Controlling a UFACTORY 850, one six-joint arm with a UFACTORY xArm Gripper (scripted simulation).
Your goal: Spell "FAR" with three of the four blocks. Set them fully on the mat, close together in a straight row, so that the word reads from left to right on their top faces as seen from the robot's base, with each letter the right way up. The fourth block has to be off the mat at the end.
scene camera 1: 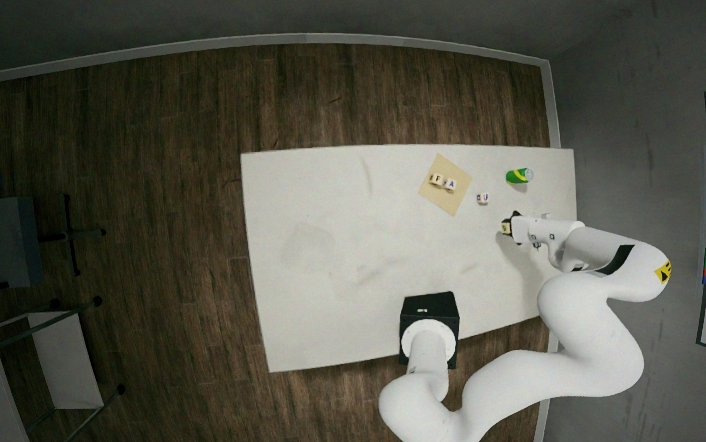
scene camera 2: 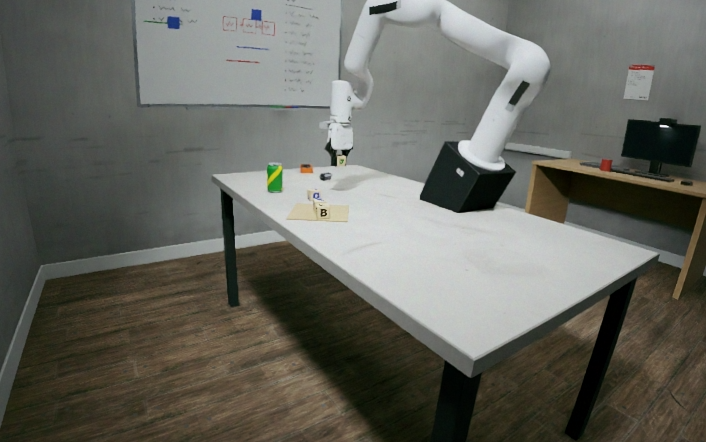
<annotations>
tan mat: scene camera 1; scene camera 2
same spot on tan mat: [scene camera 1: 449, 201] = [scene camera 2: 336, 208]
</annotations>
